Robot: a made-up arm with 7 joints. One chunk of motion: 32 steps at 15 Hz.
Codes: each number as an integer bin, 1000 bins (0 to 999) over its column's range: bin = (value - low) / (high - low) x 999, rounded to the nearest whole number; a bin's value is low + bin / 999 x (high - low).
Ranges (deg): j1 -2.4..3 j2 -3.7..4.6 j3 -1..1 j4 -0.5..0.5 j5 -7.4..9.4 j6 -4.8..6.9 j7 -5.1..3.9
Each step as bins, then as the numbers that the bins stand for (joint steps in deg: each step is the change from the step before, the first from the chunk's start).
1 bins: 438 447 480 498 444 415 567
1 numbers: -0.032 0.014 -0.039 -0.002 0.067 0.060 0.008
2 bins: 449 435 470 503 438 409 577
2 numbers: 0.027 -0.086 -0.059 0.004 -0.034 -0.010 0.098
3 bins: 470 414 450 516 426 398 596
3 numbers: 0.141 -0.260 -0.099 0.017 -0.236 -0.139 0.269
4 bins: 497 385 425 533 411 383 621
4 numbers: 0.286 -0.501 -0.149 0.034 -0.488 -0.314 0.495
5 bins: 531 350 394 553 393 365 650
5 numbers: 0.470 -0.792 -0.211 0.054 -0.791 -0.525 0.756
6 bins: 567 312 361 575 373 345 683
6 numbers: 0.665 -1.108 -0.277 0.076 -1.127 -0.759 1.053
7 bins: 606 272 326 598 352 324 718
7 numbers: 0.876 -1.440 -0.347 0.099 -1.480 -1.005 1.368
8 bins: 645 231 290 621 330 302 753
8 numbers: 1.086 -1.781 -0.419 0.122 -1.850 -1.263 1.684
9 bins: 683 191 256 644 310 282 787
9 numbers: 1.292 -2.113 -0.487 0.145 -2.187 -1.497 1.990
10 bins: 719 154 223 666 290 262 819
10 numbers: 1.486 -2.421 -0.554 0.167 -2.523 -1.732 2.278
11 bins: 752 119 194 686 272 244 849
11 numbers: 1.665 -2.711 -0.612 0.187 -2.826 -1.942 2.549
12 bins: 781 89 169 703 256 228 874
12 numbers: 1.822 -2.961 -0.662 0.204 -3.095 -2.130 2.774
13 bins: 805 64 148 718 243 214 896
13 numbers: 1.951 -3.168 -0.704 0.219 -3.314 -2.294 2.972
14 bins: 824 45 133 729 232 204 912
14 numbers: 2.054 -3.326 -0.734 0.230 -3.498 -2.411 3.116
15 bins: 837 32 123 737 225 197 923
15 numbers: 2.124 -3.434 -0.754 0.238 -3.616 -2.493 3.215
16 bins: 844 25 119 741 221 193 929
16 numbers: 2.162 -3.492 -0.762 0.242 -3.683 -2.540 3.269
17 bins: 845 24 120 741 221 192 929
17 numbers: 2.168 -3.501 -0.760 0.242 -3.683 -2.551 3.269
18 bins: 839 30 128 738 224 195 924
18 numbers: 2.135 -3.451 -0.744 0.239 -3.633 -2.516 3.224
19 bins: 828 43 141 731 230 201 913
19 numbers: 2.076 -3.343 -0.718 0.232 -3.532 -2.446 3.125
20 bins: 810 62 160 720 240 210 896
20 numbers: 1.978 -3.185 -0.680 0.221 -3.364 -2.341 2.972
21 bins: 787 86 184 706 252 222 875
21 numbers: 1.854 -2.985 -0.632 0.207 -3.162 -2.200 2.783
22 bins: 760 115 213 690 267 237 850
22 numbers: 1.708 -2.745 -0.574 0.191 -2.910 -2.024 2.558
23 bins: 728 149 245 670 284 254 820
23 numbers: 1.535 -2.462 -0.510 0.171 -2.624 -1.825 2.287
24 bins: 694 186 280 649 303 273 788
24 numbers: 1.351 -2.155 -0.439 0.150 -2.305 -1.603 1.999
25 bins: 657 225 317 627 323 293 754
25 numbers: 1.151 -1.831 -0.365 0.128 -1.968 -1.368 1.693
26 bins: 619 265 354 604 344 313 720
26 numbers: 0.946 -1.498 -0.291 0.105 -1.615 -1.134 1.386
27 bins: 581 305 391 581 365 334 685
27 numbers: 0.741 -1.166 -0.217 0.082 -1.262 -0.888 1.071
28 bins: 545 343 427 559 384 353 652
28 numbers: 0.546 -0.850 -0.145 0.060 -0.942 -0.666 0.774
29 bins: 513 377 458 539 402 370 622
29 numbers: 0.373 -0.568 -0.083 0.040 -0.640 -0.467 0.504
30 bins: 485 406 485 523 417 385 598
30 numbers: 0.222 -0.327 -0.029 0.024 -0.387 -0.291 0.287
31 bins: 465 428 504 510 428 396 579
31 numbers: 0.114 -0.144 0.009 0.011 -0.202 -0.162 0.116
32 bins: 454 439 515 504 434 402 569
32 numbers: 0.054 -0.053 0.031 0.005 -0.102 -0.092 0.026
